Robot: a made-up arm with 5 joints. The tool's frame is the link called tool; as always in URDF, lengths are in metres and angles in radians. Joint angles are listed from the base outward. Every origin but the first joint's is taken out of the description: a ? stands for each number. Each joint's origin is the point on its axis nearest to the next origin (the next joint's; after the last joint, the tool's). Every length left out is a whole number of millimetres.
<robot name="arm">
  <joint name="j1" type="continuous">
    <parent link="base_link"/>
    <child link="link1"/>
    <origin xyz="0 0 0.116" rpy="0 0 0"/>
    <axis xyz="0 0 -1"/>
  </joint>
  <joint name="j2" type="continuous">
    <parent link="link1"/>
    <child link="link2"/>
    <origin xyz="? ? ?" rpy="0 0 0"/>
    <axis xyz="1 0 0"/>
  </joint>
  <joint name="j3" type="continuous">
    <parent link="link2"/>
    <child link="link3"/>
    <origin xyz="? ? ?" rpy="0 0 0"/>
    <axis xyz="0 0 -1"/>
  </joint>
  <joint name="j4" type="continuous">
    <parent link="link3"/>
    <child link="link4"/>
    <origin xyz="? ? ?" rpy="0 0 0"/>
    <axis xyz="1 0 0"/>
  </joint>
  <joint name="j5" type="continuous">
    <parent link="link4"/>
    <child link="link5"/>
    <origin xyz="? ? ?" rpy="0 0 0"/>
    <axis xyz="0 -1 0"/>
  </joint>
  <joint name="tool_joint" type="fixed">
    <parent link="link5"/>
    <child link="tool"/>
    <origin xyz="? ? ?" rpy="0 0 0"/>
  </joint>
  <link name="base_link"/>
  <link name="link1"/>
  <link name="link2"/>
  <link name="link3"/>
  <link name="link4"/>
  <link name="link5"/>
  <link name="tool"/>
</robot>
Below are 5 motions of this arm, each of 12 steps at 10 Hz.
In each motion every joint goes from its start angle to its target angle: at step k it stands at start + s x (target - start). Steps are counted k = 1, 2, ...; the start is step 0. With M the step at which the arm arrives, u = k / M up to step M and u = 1 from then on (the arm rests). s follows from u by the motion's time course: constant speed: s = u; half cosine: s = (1 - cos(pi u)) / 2; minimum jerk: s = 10 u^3 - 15 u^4 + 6 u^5.
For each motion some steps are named. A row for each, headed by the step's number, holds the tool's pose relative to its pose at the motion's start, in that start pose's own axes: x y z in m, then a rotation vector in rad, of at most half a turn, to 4 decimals.
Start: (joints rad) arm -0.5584 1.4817 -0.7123 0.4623 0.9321
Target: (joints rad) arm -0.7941 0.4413 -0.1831 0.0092 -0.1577
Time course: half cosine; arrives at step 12
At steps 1, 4, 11, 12:
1: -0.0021 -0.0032 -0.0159 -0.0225 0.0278 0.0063
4: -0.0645 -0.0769 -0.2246 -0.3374 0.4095 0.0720
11: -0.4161 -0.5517 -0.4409 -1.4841 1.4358 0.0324
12: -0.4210 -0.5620 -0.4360 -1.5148 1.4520 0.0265

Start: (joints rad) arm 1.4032 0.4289 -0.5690 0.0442 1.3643
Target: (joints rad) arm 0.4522 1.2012 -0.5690 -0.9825 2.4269
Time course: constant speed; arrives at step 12
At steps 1, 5, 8, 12:
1: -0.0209 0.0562 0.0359 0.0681 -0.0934 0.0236
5: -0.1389 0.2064 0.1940 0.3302 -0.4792 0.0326
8: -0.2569 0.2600 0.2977 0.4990 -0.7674 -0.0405
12: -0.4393 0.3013 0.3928 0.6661 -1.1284 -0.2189

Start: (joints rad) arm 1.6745 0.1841 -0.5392 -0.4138 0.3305
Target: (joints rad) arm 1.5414 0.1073 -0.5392 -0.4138 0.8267
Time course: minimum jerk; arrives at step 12
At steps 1, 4, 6, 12:
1: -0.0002 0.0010 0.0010 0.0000 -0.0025 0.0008
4: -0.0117 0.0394 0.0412 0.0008 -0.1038 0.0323
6: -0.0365 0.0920 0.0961 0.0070 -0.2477 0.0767
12: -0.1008 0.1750 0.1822 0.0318 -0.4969 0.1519

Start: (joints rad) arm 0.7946 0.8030 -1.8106 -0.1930 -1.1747
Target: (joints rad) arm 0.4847 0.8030 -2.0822 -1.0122 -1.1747
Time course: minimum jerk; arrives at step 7
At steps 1, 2, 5, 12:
1: -0.0008 0.0063 0.0028 -0.0154 -0.0035 -0.0088
2: -0.0074 0.0392 0.0185 -0.0947 -0.0256 -0.0550
5: -0.1273 0.2348 0.1280 -0.4962 -0.2748 -0.3458
12: -0.1700 0.2752 0.1500 -0.5593 -0.3478 -0.4093

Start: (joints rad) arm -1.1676 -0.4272 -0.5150 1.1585 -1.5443
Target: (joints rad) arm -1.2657 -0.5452 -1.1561 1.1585 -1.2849
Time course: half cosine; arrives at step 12
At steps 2, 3, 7, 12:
2: 0.0360 0.0132 -0.0099 -0.0183 0.0281 -0.0076
3: 0.0785 0.0282 -0.0240 -0.0399 0.0616 -0.0161
7: 0.3251 0.1002 -0.1615 -0.1643 0.2685 -0.0570
12: 0.4867 0.1310 -0.3222 -0.2503 0.4314 -0.0762

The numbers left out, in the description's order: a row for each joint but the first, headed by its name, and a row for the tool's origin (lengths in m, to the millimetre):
j2: 0.169 0.147 0
j3: 0 -0.025 0.112
j4: 0.685 -0.052 0
j5: 0 0.021 0.012
tool: 0.386 0 0.11

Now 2 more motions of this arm.
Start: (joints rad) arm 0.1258 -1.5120 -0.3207 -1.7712 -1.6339
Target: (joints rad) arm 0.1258 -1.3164 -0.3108 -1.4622 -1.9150
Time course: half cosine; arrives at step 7
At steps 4, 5, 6, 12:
4: 0.0103 0.1026 -0.0736 -0.0087 0.1805 0.3049
5: 0.0034 0.1358 -0.0971 -0.0226 0.2368 0.4050
6: -0.0042 0.1580 -0.1131 -0.0355 0.2747 0.4740
12: -0.0074 0.1658 -0.1188 -0.0407 0.2880 0.4987

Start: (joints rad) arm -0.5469 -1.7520 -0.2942 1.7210 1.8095
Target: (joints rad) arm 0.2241 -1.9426 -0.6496 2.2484 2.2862
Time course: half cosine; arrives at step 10
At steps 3, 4, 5, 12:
3: -0.0575 -0.1511 -0.0148 -0.2054 -0.0277 -0.0663
4: -0.0971 -0.2492 -0.0056 -0.3533 -0.0530 -0.1037
5: -0.1410 -0.3504 0.0211 -0.5252 -0.0863 -0.1366
12: -0.2772 -0.5925 0.1938 -1.1298 -0.2205 -0.1665

